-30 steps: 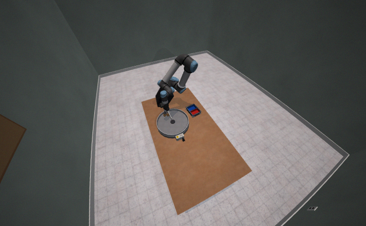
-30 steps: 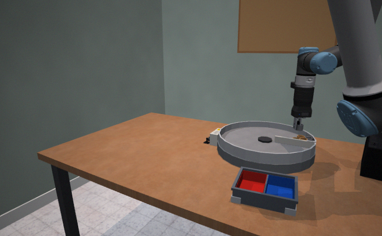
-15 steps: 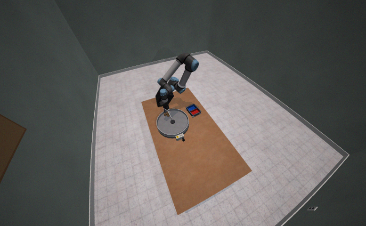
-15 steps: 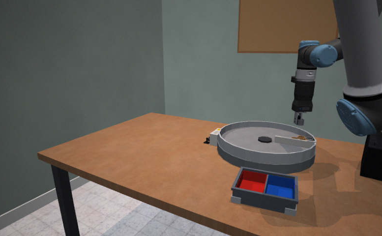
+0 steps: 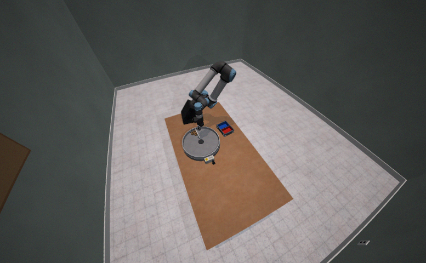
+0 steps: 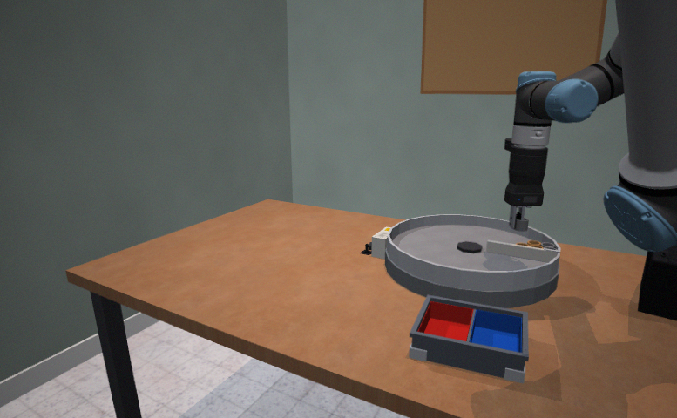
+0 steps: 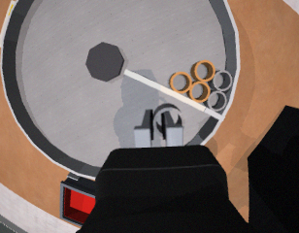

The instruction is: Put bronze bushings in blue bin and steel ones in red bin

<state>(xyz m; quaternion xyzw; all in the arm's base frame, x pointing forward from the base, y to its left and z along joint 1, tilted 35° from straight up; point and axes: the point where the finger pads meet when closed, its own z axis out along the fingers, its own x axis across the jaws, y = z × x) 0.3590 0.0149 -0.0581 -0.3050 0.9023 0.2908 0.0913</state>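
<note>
My hand is 3 cm past the bin, 32 cm to the right of it and 13 cm above it. Round my hand: grey turntable 11 cm ahead, 1 cm to the right, 10 cm below.
</note>
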